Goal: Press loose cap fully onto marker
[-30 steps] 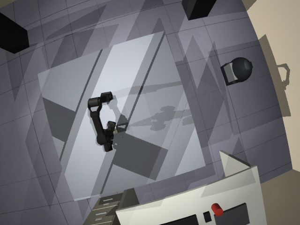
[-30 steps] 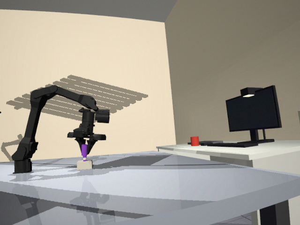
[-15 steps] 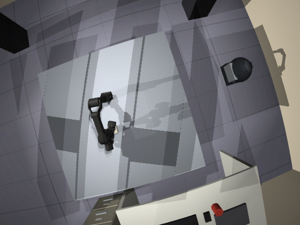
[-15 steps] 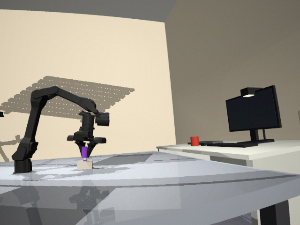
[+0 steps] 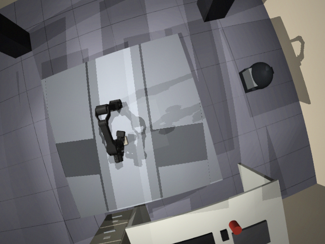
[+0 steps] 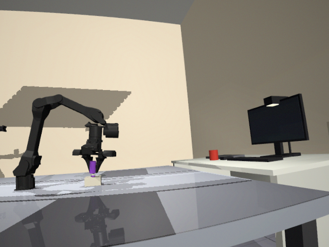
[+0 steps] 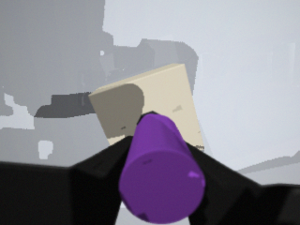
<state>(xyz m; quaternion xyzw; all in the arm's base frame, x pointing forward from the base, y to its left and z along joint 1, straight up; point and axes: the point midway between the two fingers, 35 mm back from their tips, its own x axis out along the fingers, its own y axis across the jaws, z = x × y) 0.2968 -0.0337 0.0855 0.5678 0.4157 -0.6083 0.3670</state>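
The purple cap lies 3 cm above my gripper tip and 1 cm to the right of it. Also, from my gripper tip: beige holder block (3 cm below, 1 cm to the right); then purple marker (2 cm above, 1 cm to the right).
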